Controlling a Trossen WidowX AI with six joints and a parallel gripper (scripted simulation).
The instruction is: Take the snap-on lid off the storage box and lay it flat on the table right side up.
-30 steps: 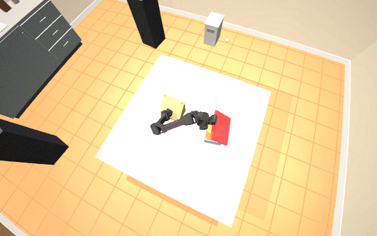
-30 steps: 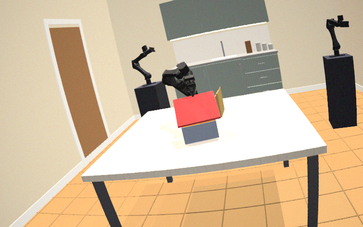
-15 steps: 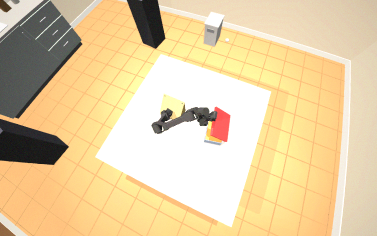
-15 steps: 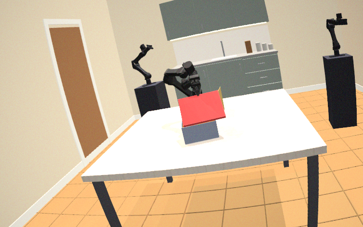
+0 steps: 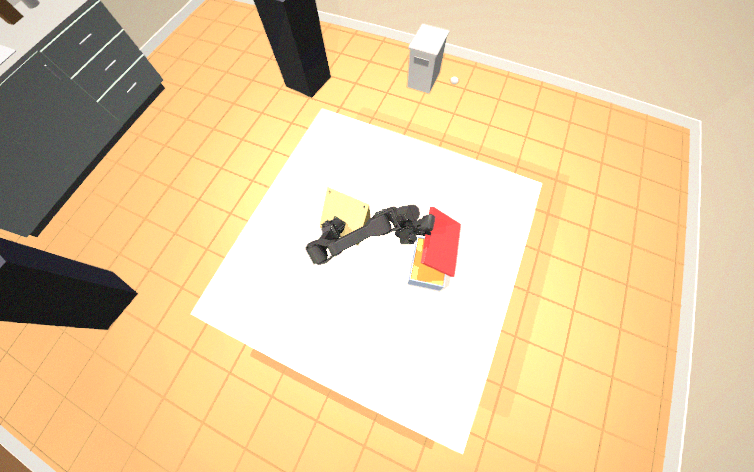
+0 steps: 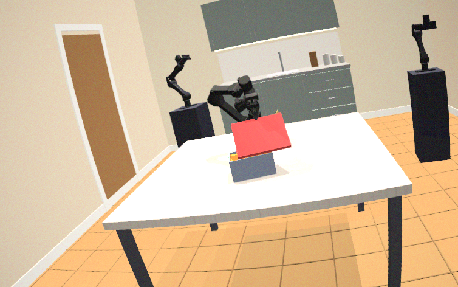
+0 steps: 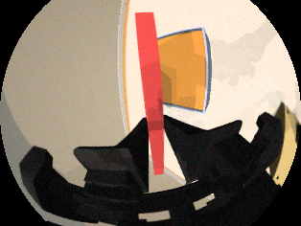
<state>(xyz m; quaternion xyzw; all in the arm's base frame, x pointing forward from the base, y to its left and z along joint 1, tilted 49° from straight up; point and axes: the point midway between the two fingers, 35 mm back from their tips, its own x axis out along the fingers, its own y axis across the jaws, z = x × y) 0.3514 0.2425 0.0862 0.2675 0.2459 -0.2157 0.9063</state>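
The red lid lies 60 mm ahead of my gripper tip, 50 mm below it and 20 mm to the left of it. The rest, counted from my gripper tip: blue-grey storage box (180 mm below, 50 mm to the right, 50 mm ahead).
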